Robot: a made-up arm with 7 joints.
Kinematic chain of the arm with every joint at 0, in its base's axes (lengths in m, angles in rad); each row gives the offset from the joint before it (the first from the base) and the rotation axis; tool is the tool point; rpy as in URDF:
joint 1: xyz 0 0 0.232 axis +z
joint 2: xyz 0 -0.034 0.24 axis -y
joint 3: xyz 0 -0.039 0.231 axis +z
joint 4: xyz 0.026 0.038 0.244 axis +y
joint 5: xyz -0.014 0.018 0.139 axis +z
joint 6: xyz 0 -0.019 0.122 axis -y
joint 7: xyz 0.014 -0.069 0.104 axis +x
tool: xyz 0 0 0 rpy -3.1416 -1.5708 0
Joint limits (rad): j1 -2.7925..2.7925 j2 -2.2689..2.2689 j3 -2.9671..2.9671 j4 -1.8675..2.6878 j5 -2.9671..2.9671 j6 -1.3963..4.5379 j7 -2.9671..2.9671
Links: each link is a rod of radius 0.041 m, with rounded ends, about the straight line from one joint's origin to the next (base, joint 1, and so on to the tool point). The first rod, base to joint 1, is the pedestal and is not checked.
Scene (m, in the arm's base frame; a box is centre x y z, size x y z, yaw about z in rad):
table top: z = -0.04
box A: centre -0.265 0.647 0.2 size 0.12 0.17 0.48 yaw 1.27
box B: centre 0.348 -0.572 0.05 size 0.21 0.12 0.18 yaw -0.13
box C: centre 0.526 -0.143 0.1 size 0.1 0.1 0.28 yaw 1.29
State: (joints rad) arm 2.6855 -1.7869 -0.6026 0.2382 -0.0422 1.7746 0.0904
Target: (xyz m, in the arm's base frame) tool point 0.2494 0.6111 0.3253
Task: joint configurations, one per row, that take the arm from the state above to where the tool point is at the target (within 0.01 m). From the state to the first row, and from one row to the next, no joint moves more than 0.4 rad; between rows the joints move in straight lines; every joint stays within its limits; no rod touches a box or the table.
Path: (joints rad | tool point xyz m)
1: 2.5890 -1.6514 -0.6074 0.3178 0.0445 1.8930 -0.2768 | -0.5770 0.4728 0.4381
2: 2.4925 -1.5159 -0.6122 0.3975 0.1312 2.0114 -0.6441 | -0.5036 0.5345 0.5201
3: 2.3960 -1.3804 -0.6170 0.4771 0.2179 2.1298 -1.0113 | -0.4166 0.5776 0.5968
4: 2.2995 -1.2448 -0.6218 0.5568 0.3046 2.2482 -1.3786 | -0.3211 0.6003 0.6668
5: 2.2030 -1.1093 -0.6266 0.6364 0.3913 2.3666 -1.7458 | -0.2228 0.6019 0.7285
6: 2.1065 -0.9738 -0.6314 0.7161 0.4780 2.4850 -2.1131 | -0.1268 0.5834 0.7812
7: 1.9717 -1.1314 -0.6057 0.5844 0.4188 2.4615 -1.7458 | -0.0834 0.6322 0.7137
8: 1.8370 -1.2889 -0.5799 0.4527 0.3596 2.4381 -1.3786 | -0.0259 0.6667 0.6395
9: 1.7022 -1.4465 -0.5542 0.3210 0.3004 2.4146 -1.0113 | 0.0414 0.6834 0.5610
10: 1.5674 -1.6041 -0.5284 0.1893 0.2412 2.3911 -0.6441 | 0.1135 0.6798 0.4808
11: 1.4327 -1.7616 -0.5027 0.0576 0.1821 2.3677 -0.2768 | 0.1846 0.6553 0.4015
12: 1.2979 -1.9192 -0.4769 -0.0741 0.1229 2.3442 0.0904 | 0.2494 0.6111 0.3253

